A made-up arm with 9 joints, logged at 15 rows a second.
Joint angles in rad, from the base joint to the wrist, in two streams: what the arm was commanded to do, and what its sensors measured. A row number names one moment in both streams.
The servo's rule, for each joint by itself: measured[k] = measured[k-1] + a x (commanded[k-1-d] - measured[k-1]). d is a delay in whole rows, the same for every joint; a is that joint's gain. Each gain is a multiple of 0.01, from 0.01 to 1. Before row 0 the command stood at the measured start. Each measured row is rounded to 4 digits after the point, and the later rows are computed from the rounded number. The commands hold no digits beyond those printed.
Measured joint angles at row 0:
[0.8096, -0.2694, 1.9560, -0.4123, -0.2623, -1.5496, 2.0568, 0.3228, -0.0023]
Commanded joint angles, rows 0 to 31:
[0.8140, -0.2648, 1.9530, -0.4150, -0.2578, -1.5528, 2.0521, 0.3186, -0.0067]
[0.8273, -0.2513, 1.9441, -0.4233, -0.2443, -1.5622, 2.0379, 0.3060, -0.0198]
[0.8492, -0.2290, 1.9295, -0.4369, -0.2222, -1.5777, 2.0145, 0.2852, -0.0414]
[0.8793, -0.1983, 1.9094, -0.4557, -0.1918, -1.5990, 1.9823, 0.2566, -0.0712]
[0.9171, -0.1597, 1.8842, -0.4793, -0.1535, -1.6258, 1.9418, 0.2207, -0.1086]
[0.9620, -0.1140, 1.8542, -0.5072, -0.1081, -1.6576, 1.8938, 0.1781, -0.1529]
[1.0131, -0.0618, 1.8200, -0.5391, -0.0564, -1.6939, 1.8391, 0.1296, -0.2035]
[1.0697, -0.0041, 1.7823, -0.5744, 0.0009, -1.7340, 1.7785, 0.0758, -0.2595]
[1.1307, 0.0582, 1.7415, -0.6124, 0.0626, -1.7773, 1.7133, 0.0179, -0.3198]
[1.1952, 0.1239, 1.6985, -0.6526, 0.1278, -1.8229, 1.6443, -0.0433, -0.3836]
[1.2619, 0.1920, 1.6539, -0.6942, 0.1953, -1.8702, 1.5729, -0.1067, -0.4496]
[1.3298, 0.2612, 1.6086, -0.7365, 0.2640, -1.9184, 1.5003, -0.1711, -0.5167]
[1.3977, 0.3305, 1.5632, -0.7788, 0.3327, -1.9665, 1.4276, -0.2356, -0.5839]
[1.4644, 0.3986, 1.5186, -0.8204, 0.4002, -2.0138, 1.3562, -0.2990, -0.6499]
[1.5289, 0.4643, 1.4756, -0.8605, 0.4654, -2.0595, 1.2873, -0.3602, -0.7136]
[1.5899, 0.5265, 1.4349, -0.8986, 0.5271, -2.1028, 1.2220, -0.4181, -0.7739]
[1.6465, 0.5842, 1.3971, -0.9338, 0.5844, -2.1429, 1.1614, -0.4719, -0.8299]
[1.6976, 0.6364, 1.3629, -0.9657, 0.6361, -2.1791, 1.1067, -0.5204, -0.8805]
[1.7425, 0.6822, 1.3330, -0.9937, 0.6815, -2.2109, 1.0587, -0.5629, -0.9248]
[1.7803, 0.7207, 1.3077, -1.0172, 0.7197, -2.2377, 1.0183, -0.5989, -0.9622]
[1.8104, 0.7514, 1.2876, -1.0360, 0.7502, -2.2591, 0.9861, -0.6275, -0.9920]
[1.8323, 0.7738, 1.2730, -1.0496, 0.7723, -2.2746, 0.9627, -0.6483, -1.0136]
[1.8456, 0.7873, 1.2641, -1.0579, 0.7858, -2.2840, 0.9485, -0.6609, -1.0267]
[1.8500, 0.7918, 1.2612, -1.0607, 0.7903, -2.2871, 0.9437, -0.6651, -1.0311]
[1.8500, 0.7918, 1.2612, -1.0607, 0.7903, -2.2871, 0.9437, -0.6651, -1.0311]
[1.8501, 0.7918, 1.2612, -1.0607, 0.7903, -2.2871, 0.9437, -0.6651, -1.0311]
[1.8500, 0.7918, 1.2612, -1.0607, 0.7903, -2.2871, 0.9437, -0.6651, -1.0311]
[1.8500, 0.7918, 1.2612, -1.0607, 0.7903, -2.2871, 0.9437, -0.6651, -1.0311]
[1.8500, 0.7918, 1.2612, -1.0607, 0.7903, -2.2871, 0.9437, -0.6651, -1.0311]
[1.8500, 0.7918, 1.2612, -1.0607, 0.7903, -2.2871, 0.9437, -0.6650, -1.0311]
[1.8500, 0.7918, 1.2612, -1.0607, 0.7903, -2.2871, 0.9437, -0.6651, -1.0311]
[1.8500, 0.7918, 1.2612, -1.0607, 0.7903, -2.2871, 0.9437, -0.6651, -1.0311]
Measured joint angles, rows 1 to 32:
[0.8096, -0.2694, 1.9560, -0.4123, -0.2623, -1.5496, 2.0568, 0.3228, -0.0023]
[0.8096, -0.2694, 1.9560, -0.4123, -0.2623, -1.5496, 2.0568, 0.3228, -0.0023]
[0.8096, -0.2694, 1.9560, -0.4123, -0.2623, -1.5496, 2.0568, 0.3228, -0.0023]
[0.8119, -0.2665, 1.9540, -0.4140, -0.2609, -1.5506, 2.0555, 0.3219, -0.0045]
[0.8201, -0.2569, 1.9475, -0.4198, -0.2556, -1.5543, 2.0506, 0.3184, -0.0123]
[0.8355, -0.2393, 1.9356, -0.4304, -0.2449, -1.5618, 2.0405, 0.3111, -0.0271]
[0.8587, -0.2135, 1.9183, -0.4461, -0.2279, -1.5737, 2.0242, 0.2991, -0.0496]
[0.8897, -0.1796, 1.8958, -0.4667, -0.2041, -1.5904, 2.0011, 0.2819, -0.0797]
[0.9280, -0.1383, 1.8683, -0.4918, -0.1734, -1.6119, 1.9711, 0.2591, -0.1170]
[0.9731, -0.0901, 1.8364, -0.5211, -0.1360, -1.6381, 1.9341, 0.2306, -0.1611]
[1.0243, -0.0359, 1.8007, -0.5541, -0.0922, -1.6688, 1.8905, 0.1965, -0.2113]
[1.0807, 0.0234, 1.7616, -0.5902, -0.0427, -1.7035, 1.8409, 0.1572, -0.2666]
[1.1414, 0.0867, 1.7200, -0.6289, 0.0119, -1.7417, 1.7859, 0.1131, -0.3263]
[1.2053, 0.1530, 1.6764, -0.6694, 0.0706, -1.7828, 1.7263, 0.0647, -0.3892]
[1.2713, 0.2212, 1.6317, -0.7110, 0.1325, -1.8262, 1.6630, 0.0128, -0.4542]
[1.3383, 0.2901, 1.5865, -0.7530, 0.1966, -1.8711, 1.5971, -0.0418, -0.5203]
[1.4051, 0.3585, 1.5417, -0.7948, 0.2618, -1.9168, 1.5296, -0.0984, -0.5864]
[1.4707, 0.4252, 1.4981, -0.8355, 0.3270, -1.9625, 1.4618, -0.1560, -0.6513]
[1.5339, 0.4890, 1.4564, -0.8746, 0.3910, -2.0074, 1.3947, -0.2137, -0.7138]
[1.5936, 0.5490, 1.4173, -0.9113, 0.4529, -2.0508, 1.3294, -0.2705, -0.7730]
[1.6487, 0.6041, 1.3814, -0.9450, 0.5115, -2.0919, 1.2670, -0.3255, -0.8278]
[1.6984, 0.6533, 1.3495, -0.9752, 0.5659, -2.1300, 1.2087, -0.3777, -0.8773]
[1.7418, 0.6958, 1.3219, -1.0012, 0.6151, -2.1645, 1.1554, -0.4264, -0.9206]
[1.7782, 0.7308, 1.2993, -1.0228, 0.6583, -2.1948, 1.1080, -0.4706, -0.9570]
[1.8069, 0.7579, 1.2819, -1.0394, 0.6948, -2.2203, 1.0673, -0.5097, -0.9859]
[1.8274, 0.7764, 1.2702, -1.0509, 0.7239, -2.2407, 1.0340, -0.5430, -1.0067]
[1.8394, 0.7861, 1.2643, -1.0570, 0.7451, -2.2555, 1.0087, -0.5699, -1.0191]
[1.8450, 0.7897, 1.2623, -1.0593, 0.7596, -2.2656, 0.9905, -0.5908, -1.0252]
[1.8477, 0.7910, 1.2616, -1.0602, 0.7694, -2.2725, 0.9774, -0.6071, -1.0282]
[1.8489, 0.7915, 1.2613, -1.0605, 0.7761, -2.2772, 0.9680, -0.6199, -1.0297]
[1.8495, 0.7917, 1.2612, -1.0606, 0.7806, -2.2804, 0.9612, -0.6298, -1.0304]
[1.8498, 0.7918, 1.2612, -1.0607, 0.7837, -2.2825, 0.9563, -0.6376, -1.0308]
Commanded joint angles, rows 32 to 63:
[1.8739, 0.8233, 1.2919, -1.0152, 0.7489, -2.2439, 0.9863, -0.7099, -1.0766]
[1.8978, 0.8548, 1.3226, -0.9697, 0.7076, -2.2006, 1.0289, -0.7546, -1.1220]
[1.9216, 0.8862, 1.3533, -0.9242, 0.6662, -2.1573, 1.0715, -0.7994, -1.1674]
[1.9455, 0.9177, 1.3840, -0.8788, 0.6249, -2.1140, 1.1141, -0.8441, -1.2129]
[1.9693, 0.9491, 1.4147, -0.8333, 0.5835, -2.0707, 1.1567, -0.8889, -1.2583]
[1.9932, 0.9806, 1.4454, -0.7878, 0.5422, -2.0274, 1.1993, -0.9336, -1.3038]
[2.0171, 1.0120, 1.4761, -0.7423, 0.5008, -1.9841, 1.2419, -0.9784, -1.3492]
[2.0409, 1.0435, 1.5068, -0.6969, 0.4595, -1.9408, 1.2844, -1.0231, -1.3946]
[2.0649, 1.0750, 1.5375, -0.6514, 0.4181, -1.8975, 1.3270, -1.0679, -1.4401]
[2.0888, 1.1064, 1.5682, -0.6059, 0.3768, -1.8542, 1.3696, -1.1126, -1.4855]
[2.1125, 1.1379, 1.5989, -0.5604, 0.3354, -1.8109, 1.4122, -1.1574, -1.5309]
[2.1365, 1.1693, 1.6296, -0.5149, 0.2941, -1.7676, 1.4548, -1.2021, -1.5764]
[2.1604, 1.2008, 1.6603, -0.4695, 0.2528, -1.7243, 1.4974, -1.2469, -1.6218]
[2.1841, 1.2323, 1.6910, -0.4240, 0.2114, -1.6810, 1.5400, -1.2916, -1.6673]
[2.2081, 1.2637, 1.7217, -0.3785, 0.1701, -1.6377, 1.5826, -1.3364, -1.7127]
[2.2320, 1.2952, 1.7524, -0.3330, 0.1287, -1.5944, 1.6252, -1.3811, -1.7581]
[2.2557, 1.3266, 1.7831, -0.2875, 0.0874, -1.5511, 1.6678, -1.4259, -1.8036]
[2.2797, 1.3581, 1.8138, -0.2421, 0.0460, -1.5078, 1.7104, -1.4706, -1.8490]
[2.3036, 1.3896, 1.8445, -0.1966, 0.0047, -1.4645, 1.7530, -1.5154, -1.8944]
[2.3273, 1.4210, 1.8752, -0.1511, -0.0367, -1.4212, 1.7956, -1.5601, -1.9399]
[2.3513, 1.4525, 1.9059, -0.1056, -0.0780, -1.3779, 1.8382, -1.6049, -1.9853]
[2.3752, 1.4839, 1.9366, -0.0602, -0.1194, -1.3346, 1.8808, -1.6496, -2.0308]
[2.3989, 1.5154, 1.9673, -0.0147, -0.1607, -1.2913, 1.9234, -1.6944, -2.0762]
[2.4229, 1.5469, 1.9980, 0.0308, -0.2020, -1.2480, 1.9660, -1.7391, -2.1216]
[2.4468, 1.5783, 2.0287, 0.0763, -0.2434, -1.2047, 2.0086, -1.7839, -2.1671]
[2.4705, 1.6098, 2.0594, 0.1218, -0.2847, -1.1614, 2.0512, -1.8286, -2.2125]
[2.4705, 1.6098, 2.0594, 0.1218, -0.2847, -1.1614, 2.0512, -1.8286, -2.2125]
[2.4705, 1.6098, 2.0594, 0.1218, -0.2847, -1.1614, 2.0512, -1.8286, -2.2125]
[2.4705, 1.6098, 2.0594, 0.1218, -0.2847, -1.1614, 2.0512, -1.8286, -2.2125]
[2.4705, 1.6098, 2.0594, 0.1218, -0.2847, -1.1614, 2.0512, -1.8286, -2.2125]
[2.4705, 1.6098, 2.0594, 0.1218, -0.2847, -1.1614, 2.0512, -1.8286, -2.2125]
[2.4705, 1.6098, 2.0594, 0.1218, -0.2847, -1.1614, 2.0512, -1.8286, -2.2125]
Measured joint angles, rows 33 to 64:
[1.8499, 0.7918, 1.2612, -1.0607, 0.7858, -2.2840, 0.9528, -0.6436, -1.0310]
[1.8500, 0.7918, 1.2612, -1.0607, 0.7872, -2.2850, 0.9503, -0.6483, -1.0311]
[1.8500, 0.7918, 1.2612, -1.0607, 0.7882, -2.2857, 0.9485, -0.6520, -1.0311]
[1.8627, 0.8116, 1.2815, -1.0325, 0.7756, -2.2723, 0.9591, -0.6647, -1.0543]
[1.8813, 0.8388, 1.3086, -0.9936, 0.7538, -2.2494, 0.9786, -0.6845, -1.0888]
[1.9027, 0.8687, 1.3381, -0.9506, 0.7258, -2.2199, 1.0046, -0.7098, -1.1289]
[1.9254, 0.8996, 1.3684, -0.9061, 0.6935, -2.1860, 1.0353, -0.7393, -1.1717]
[1.9487, 0.9308, 1.3990, -0.8610, 0.6583, -2.1491, 1.0693, -0.7722, -1.2159]
[1.9723, 0.9622, 1.4296, -0.8156, 0.6211, -2.1102, 1.1057, -0.8077, -1.2607]
[1.9960, 0.9936, 1.4603, -0.7702, 0.5826, -2.0698, 1.1438, -0.8453, -1.3058]
[2.0198, 1.0250, 1.4910, -0.7248, 0.5432, -2.0285, 1.1832, -0.8844, -1.3511]
[2.0437, 1.0565, 1.5217, -0.6793, 0.5032, -1.9866, 1.2235, -0.9248, -1.3965]
[2.0676, 1.0879, 1.5524, -0.6338, 0.4628, -1.9442, 1.2644, -0.9661, -1.4419]
[2.0914, 1.1194, 1.5831, -0.5883, 0.4220, -1.9015, 1.3058, -1.0082, -1.4873]
[2.1153, 1.1508, 1.6138, -0.5428, 0.3811, -1.8587, 1.3475, -1.0509, -1.5327]
[2.1392, 1.1823, 1.6445, -0.4974, 0.3400, -1.8157, 1.3895, -1.0940, -1.5781]
[2.1630, 1.2138, 1.6752, -0.4519, 0.2988, -1.7726, 1.4316, -1.1375, -1.6236]
[2.1869, 1.2452, 1.7059, -0.4064, 0.2576, -1.7294, 1.4739, -1.1813, -1.6690]
[2.2108, 1.2767, 1.7366, -0.3609, 0.2164, -1.6862, 1.5163, -1.2253, -1.7144]
[2.2346, 1.3081, 1.7673, -0.3154, 0.1751, -1.6430, 1.5587, -1.2694, -1.7599]
[2.2585, 1.3396, 1.7980, -0.2700, 0.1338, -1.5997, 1.6012, -1.3137, -1.8053]
[2.2824, 1.3711, 1.8287, -0.2245, 0.0925, -1.5564, 1.6437, -1.3581, -1.8507]
[2.3062, 1.4025, 1.8594, -0.1790, 0.0512, -1.5131, 1.6862, -1.4025, -1.8962]
[2.3301, 1.4340, 1.8901, -0.1335, 0.0099, -1.4698, 1.7288, -1.4470, -1.9416]
[2.3540, 1.4654, 1.9208, -0.0881, -0.0315, -1.4265, 1.7714, -1.4916, -1.9871]
[2.3778, 1.4969, 1.9515, -0.0426, -0.0728, -1.3832, 1.8140, -1.5362, -2.0325]
[2.4017, 1.5284, 1.9822, 0.0029, -0.1141, -1.3399, 1.8566, -1.5808, -2.0779]
[2.4256, 1.5598, 2.0129, 0.0484, -0.1555, -1.2966, 1.8992, -1.6255, -2.1234]
[2.4494, 1.5913, 2.0436, 0.0939, -0.1968, -1.2533, 1.9418, -1.6702, -2.1688]
[2.4606, 1.6030, 2.0540, 0.1112, -0.2249, -1.2239, 1.9724, -1.7050, -2.1911]
[2.4658, 1.6073, 2.0576, 0.1178, -0.2440, -1.2039, 1.9945, -1.7322, -2.2020]
[2.4683, 1.6089, 2.0588, 0.1203, -0.2570, -1.1903, 2.0104, -1.7534, -2.2074]

